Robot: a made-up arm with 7 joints.
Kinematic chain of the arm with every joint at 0, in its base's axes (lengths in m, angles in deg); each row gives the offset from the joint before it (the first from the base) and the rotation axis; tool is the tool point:
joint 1: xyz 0 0 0.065 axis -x
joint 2: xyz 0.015 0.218 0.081 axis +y
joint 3: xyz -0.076 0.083 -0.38 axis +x
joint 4: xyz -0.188 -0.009 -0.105 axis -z
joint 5: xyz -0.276 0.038 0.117 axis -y
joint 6: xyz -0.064 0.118 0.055 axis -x
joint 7: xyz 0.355 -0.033 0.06 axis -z
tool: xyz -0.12 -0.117 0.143
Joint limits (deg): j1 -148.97..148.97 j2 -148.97..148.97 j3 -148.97..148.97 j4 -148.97..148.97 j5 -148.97..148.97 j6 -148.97..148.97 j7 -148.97..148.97
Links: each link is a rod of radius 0.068 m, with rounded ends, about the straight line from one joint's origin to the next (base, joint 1, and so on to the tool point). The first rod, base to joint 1, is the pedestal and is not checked.
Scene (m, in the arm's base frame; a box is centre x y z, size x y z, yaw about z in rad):
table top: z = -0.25
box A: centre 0.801 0.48 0 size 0.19 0.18 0.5 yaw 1.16
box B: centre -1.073 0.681 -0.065 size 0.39 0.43 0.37 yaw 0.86
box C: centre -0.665 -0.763 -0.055 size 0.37 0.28 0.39 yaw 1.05
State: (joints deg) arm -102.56 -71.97 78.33 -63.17 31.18 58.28 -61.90
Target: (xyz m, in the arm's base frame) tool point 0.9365 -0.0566 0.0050
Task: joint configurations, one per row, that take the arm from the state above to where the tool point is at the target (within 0.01 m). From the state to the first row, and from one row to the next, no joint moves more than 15 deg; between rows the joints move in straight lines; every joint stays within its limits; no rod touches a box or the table.
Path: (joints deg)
1: -111.76 -77.20 78.93 -59.93 17.86 62.38 -58.29
2: -120.96 -82.43 79.53 -56.69 4.55 66.48 -54.67
3: -130.16 -87.66 80.14 -53.45 -8.77 70.57 -51.06
4: -139.36 -92.89 80.74 -50.21 -22.09 74.67 -47.44
5: -148.56 -98.12 81.34 -46.97 -35.40 78.77 -43.83
6: -139.85 -101.46 85.89 -52.97 -21.93 72.90 -45.24
7: -131.14 -104.80 90.43 -58.97 -8.46 67.02 -46.65
8: -122.43 -108.13 94.98 -64.97 5.02 61.15 -48.06
9: -113.72 -111.47 99.53 -70.97 18.49 55.27 -49.47
10: -105.00 -114.81 104.07 -76.97 31.96 49.40 -50.87
11: -96.29 -118.15 108.62 -82.98 45.44 43.52 -52.28

